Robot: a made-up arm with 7 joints.
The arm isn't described. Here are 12 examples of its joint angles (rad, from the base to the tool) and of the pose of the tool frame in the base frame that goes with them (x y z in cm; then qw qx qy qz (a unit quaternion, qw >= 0)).
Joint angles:
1: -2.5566 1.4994 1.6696 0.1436 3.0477 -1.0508 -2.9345
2: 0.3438 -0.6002 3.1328 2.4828 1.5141 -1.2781 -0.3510
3: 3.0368 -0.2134 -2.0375 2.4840 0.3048 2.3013 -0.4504
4: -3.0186 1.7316 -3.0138 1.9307 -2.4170 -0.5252 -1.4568
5: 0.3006 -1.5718 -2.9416 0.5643 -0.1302 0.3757 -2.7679
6: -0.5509 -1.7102 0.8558 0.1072 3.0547 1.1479 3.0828
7: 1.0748 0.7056 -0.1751 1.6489 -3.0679 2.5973 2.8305
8: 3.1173 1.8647 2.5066 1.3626 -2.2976 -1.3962 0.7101
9: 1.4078 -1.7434 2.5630 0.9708 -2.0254 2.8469 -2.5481
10: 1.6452 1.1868 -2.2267 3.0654 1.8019 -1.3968 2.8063
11: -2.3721 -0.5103 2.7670 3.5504 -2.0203 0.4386 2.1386
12: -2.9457 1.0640 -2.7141 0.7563 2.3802 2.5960 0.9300
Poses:
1: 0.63 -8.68 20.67 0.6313 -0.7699 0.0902 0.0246
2: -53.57 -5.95 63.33 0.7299 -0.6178 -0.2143 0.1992
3: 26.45 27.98 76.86 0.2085 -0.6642 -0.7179 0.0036
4: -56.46 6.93 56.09 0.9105 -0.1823 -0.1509 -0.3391
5: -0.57 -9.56 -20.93 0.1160 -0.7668 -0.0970 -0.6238
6: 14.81 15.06 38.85 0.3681 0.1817 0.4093 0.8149
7: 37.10 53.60 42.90 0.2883 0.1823 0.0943 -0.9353
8: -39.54 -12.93 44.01 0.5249 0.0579 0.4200 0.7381
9: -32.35 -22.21 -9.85 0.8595 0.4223 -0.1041 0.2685
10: -6.77 54.87 56.38 0.8245 -0.0067 -0.2265 0.5184
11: 12.31 23.63 94.86 0.2714 0.0421 0.1154 -0.9546
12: -11.95 22.59 62.85 0.3815 -0.5869 -0.3628 0.6151
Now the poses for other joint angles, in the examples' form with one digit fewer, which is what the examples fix.
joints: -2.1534 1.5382 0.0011 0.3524 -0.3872 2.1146 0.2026
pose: -5.4 0.8 4.7 0.761 -0.130 -0.138 0.620
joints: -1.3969 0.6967 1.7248 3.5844 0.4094 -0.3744 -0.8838
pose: -15.7 -52.0 65.7 0.170 -0.233 -0.509 0.811
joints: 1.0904 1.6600 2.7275 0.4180 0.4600 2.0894 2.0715
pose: -0.2 4.7 40.3 0.394 0.315 0.863 -0.010
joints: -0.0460 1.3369 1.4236 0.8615 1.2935 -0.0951 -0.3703
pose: 21.3 45.0 9.3 0.433 -0.814 0.093 0.374
